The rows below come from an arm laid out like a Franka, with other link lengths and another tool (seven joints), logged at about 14 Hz.
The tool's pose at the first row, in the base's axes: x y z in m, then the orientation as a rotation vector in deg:
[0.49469 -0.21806 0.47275 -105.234 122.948 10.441]
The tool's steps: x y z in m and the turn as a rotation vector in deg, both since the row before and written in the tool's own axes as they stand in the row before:
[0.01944 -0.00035 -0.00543 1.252 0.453 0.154]
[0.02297 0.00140 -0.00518 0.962 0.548 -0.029]
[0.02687 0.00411 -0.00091 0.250 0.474 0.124]
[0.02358 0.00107 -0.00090 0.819 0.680 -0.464]
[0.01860 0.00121 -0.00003 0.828 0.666 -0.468]
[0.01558 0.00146 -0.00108 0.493 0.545 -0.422]
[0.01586 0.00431 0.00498 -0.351 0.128 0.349]
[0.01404 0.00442 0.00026 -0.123 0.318 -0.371]
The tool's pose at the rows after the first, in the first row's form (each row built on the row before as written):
[0.49169 -0.23800 0.47181 -104.595 123.026 8.696]
[0.48636 -0.26086 0.46949 -104.342 123.070 7.149]
[0.47856 -0.28575 0.46179 -104.282 123.427 6.484]
[0.47408 -0.30812 0.45565 -104.615 123.183 4.877]
[0.47042 -0.32560 0.45033 -104.932 122.912 3.272]
[0.46678 -0.34048 0.44697 -105.328 122.711 2.149]
[0.46176 -0.35383 0.43741 -105.202 123.248 2.490]
[0.45572 -0.36645 0.43282 -105.795 123.161 2.251]

